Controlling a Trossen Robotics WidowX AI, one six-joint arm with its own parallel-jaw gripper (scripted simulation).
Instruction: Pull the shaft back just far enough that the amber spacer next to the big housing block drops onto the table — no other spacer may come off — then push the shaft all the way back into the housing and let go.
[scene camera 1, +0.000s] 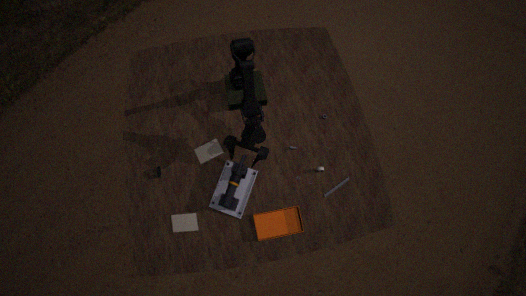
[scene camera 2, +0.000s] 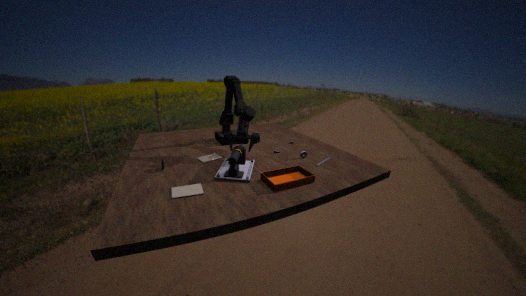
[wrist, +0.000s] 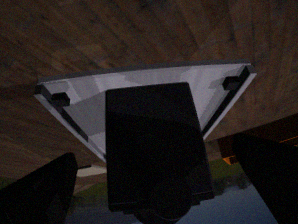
My gripper (wrist: 156, 152) is open, with nothing in its grasp. I also see a housing block (wrist: 146, 122) and an orange tray (scene camera 1: 273, 224).
